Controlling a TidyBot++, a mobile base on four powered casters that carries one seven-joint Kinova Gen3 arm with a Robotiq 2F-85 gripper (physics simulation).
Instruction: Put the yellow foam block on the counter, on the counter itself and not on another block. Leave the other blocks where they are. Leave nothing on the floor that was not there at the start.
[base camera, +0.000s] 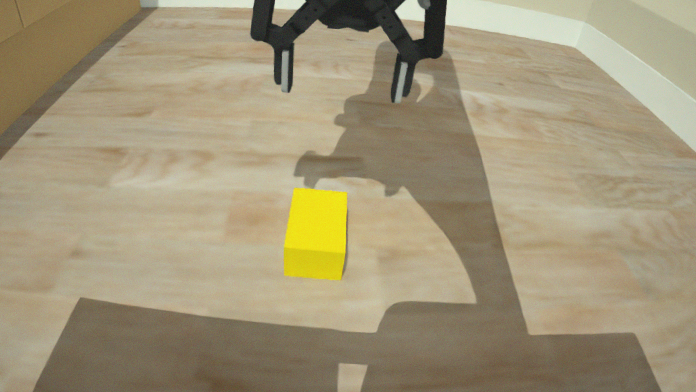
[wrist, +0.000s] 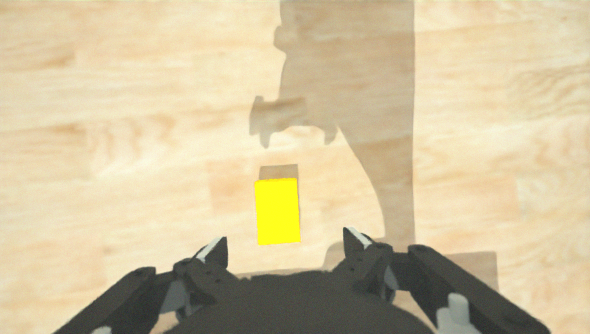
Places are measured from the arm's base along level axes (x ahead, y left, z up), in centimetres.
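Where they show: gripper, fingertip midpoint: (base camera: 341, 93) (wrist: 286, 244).
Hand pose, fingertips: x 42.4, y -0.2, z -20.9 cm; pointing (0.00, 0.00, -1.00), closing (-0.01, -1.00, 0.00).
Each offset is from my fingertips to the centre of the thing. "pt": to the spot under its first point. Level surfaces: height alone.
The yellow foam block {dx -0.7, dy +1.1, dz -16.5 cm} (base camera: 316, 220) (wrist: 278, 211) lies on the wooden floor {dz -18.8 cm} (base camera: 175, 260) (wrist: 125, 225), near the middle of both views. My gripper (base camera: 342, 95) (wrist: 286, 244) is open and empty, pointing down, and hangs above the floor. In the base camera view it is at the top, higher than the block. In the wrist view the block shows just ahead of the fingertips, between their two sides and a little nearer the left one. The counter's top does not show in either view.
A tan cabinet front {pt dx +36.7, dy +57.3, dz -11.6 cm} (base camera: 50, 45) runs along the left in the base camera view. A wall with a white baseboard (base camera: 540, 32) stands at the back and right. The shadow of the arm and base falls on the floor to the right of the block and in front of it.
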